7 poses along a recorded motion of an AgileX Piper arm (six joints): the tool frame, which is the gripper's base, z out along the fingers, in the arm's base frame.
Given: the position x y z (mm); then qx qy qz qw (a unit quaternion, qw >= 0).
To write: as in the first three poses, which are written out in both.
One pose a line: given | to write
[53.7 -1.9 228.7 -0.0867 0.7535 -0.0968 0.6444] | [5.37 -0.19 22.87 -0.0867 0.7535 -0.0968 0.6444]
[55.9 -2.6 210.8 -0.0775 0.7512 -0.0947 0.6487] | [5.59 -0.26 21.08 -0.0775 0.7512 -0.0947 0.6487]
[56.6 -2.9 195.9 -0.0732 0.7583 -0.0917 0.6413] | [5.66 -0.29 19.59 -0.0732 0.7583 -0.0917 0.6413]
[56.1 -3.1 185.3 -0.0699 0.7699 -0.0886 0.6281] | [5.61 -0.31 18.53 -0.0699 0.7699 -0.0886 0.6281]
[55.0 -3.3 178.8 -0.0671 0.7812 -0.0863 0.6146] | [5.50 -0.33 17.88 -0.0671 0.7812 -0.0863 0.6146]
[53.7 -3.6 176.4 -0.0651 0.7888 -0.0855 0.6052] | [5.37 -0.36 17.64 -0.0651 0.7888 -0.0855 0.6052]
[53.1 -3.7 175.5 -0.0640 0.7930 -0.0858 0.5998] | [5.31 -0.37 17.55 -0.0640 0.7930 -0.0858 0.5998]
